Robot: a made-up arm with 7 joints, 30 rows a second.
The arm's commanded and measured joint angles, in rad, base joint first. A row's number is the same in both.
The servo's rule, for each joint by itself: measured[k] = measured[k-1] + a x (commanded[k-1-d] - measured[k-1]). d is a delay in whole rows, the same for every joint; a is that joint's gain. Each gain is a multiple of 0.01, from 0.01 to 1. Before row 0 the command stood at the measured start. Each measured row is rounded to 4 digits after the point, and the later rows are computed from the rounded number. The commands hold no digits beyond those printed.
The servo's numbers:
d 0
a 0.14 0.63 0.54 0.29 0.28 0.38 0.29
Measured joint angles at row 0:
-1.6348 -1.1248 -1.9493 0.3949 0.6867 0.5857 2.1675
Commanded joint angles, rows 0 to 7:
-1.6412 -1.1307 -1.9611 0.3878 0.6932 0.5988 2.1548
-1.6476 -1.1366 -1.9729 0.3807 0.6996 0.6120 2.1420
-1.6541 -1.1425 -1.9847 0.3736 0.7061 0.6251 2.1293
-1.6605 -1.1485 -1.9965 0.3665 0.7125 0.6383 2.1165
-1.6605 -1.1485 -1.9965 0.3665 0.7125 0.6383 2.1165
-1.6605 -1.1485 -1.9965 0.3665 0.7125 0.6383 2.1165
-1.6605 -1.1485 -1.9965 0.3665 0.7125 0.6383 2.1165
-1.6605 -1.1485 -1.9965 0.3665 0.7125 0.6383 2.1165
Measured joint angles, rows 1 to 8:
-1.6357 -1.1285 -1.9557 0.3928 0.6885 0.5907 2.1638
-1.6374 -1.1336 -1.9650 0.3893 0.6916 0.5988 2.1575
-1.6397 -1.1392 -1.9756 0.3847 0.6957 0.6088 2.1493
-1.6426 -1.1451 -1.9869 0.3794 0.7004 0.6200 2.1398
-1.6451 -1.1472 -1.9921 0.3757 0.7038 0.6270 2.1330
-1.6473 -1.1480 -1.9945 0.3730 0.7062 0.6313 2.1282
-1.6491 -1.1483 -1.9956 0.3711 0.7080 0.6340 2.1248
-1.6507 -1.1484 -1.9961 0.3698 0.7093 0.6356 2.1224

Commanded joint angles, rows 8 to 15:
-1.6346 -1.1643 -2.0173 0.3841 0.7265 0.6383 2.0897
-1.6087 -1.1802 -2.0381 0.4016 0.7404 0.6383 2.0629
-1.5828 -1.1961 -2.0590 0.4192 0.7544 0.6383 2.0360
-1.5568 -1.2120 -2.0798 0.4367 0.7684 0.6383 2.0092
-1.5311 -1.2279 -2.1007 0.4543 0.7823 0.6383 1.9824
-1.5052 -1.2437 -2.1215 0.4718 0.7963 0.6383 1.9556
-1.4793 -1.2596 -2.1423 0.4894 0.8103 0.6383 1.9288
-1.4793 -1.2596 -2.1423 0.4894 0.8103 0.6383 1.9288
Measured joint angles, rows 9 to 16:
-1.6484 -1.1584 -2.0075 0.3739 0.7141 0.6366 2.1129
-1.6428 -1.1721 -2.0240 0.3819 0.7215 0.6372 2.0984
-1.6344 -1.1872 -2.0429 0.3927 0.7307 0.6376 2.0803
-1.6235 -1.2028 -2.0628 0.4055 0.7413 0.6379 2.0597
-1.6106 -1.2186 -2.0833 0.4197 0.7528 0.6381 2.0373
-1.5958 -1.2344 -2.1039 0.4348 0.7650 0.6382 2.0136
-1.5795 -1.2503 -2.1246 0.4506 0.7777 0.6382 1.9890
-1.5655 -1.2562 -2.1342 0.4619 0.7868 0.6382 1.9715

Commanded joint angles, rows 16 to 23:
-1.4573 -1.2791 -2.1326 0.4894 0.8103 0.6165 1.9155
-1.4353 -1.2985 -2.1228 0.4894 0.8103 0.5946 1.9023
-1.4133 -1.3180 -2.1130 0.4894 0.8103 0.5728 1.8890
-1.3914 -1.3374 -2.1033 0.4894 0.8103 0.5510 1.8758
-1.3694 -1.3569 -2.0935 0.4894 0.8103 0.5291 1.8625
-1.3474 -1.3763 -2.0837 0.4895 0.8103 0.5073 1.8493
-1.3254 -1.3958 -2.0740 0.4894 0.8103 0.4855 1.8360
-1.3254 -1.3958 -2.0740 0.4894 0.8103 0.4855 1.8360
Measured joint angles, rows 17 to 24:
-1.5504 -1.2706 -2.1333 0.4699 0.7934 0.6300 1.9553
-1.5343 -1.2882 -2.1276 0.4756 0.7981 0.6165 1.9399
-1.5174 -1.3070 -2.1197 0.4796 0.8015 0.5999 1.9251
-1.4998 -1.3262 -2.1108 0.4824 0.8040 0.5813 1.9108
-1.4815 -1.3455 -2.1015 0.4844 0.8058 0.5615 1.8968
-1.4627 -1.3649 -2.0919 0.4859 0.8071 0.5409 1.8830
-1.4435 -1.3844 -2.0822 0.4869 0.8080 0.5198 1.8694
-1.4270 -1.3916 -2.0778 0.4876 0.8086 0.5068 1.8597

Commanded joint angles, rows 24 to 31:
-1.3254 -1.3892 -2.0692 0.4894 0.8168 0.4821 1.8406
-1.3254 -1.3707 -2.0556 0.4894 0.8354 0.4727 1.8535
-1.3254 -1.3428 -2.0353 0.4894 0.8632 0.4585 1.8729
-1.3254 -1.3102 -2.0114 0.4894 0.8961 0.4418 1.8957
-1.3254 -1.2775 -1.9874 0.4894 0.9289 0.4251 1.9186
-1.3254 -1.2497 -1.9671 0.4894 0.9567 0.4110 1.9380
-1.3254 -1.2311 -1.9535 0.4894 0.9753 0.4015 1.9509
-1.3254 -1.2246 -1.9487 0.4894 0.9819 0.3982 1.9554
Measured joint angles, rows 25 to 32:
-1.4128 -1.3901 -2.0732 0.4881 0.8109 0.4974 1.8542
-1.4006 -1.3779 -2.0637 0.4885 0.8178 0.4880 1.8540
-1.3901 -1.3558 -2.0484 0.4888 0.8305 0.4768 1.8595
-1.3810 -1.3271 -2.0284 0.4890 0.8489 0.4635 1.8700
-1.3732 -1.2959 -2.0063 0.4891 0.8713 0.4489 1.8841
-1.3665 -1.2668 -1.9851 0.4892 0.8952 0.4345 1.8997
-1.3607 -1.2443 -1.9680 0.4893 0.9176 0.4220 1.9145
-1.3558 -1.2319 -1.9576 0.4893 0.9356 0.4130 1.9264

